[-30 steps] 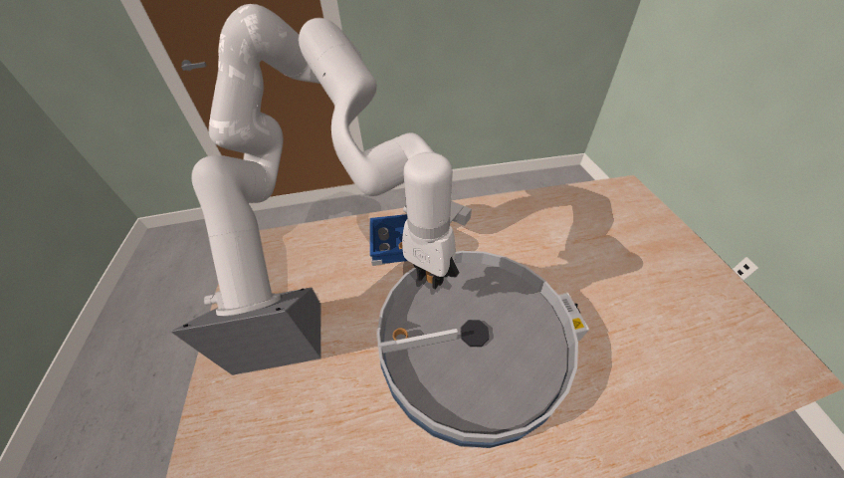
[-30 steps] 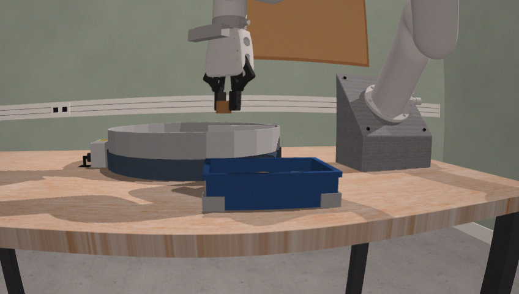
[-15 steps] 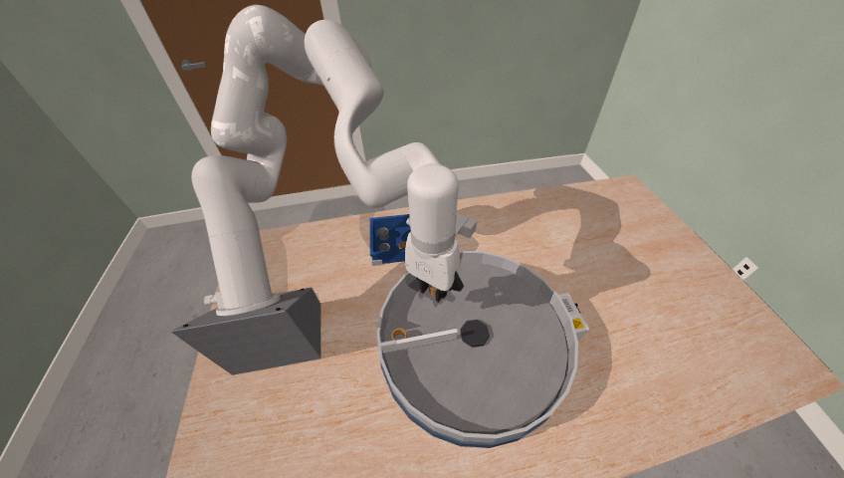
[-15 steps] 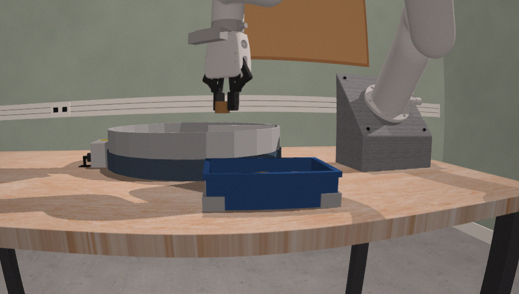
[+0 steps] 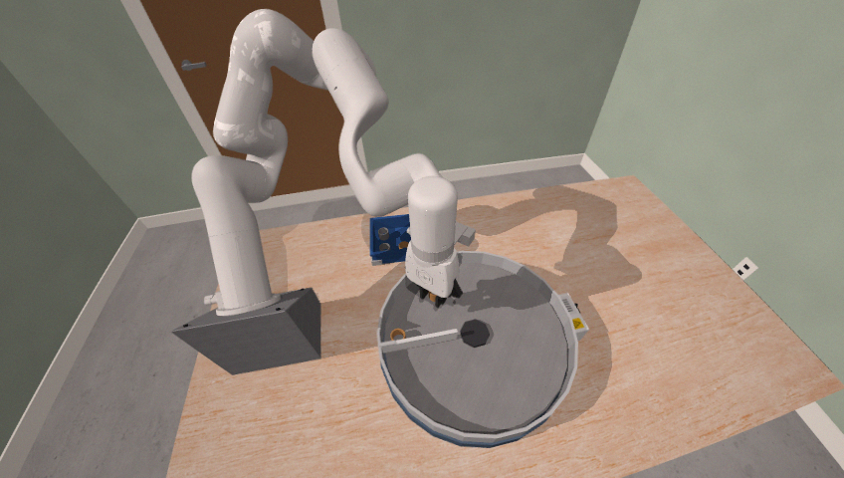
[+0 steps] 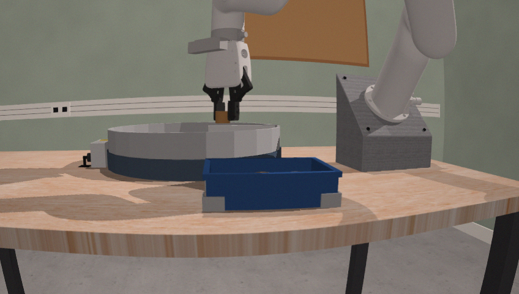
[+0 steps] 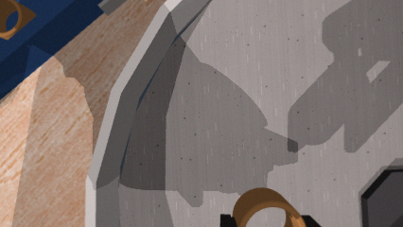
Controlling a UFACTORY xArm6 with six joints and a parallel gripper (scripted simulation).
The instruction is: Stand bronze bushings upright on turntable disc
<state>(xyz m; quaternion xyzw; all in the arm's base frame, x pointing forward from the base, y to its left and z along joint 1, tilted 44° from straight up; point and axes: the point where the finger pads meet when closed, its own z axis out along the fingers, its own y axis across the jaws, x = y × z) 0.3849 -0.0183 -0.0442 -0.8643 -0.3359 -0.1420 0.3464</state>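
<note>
My hand is 20 mm past the blue crate, 270 mm to the right of it and 100 mm above it. Also, from my hand: turntable disc 70 mm ahead, 80 mm to the right, 70 mm below.
</note>
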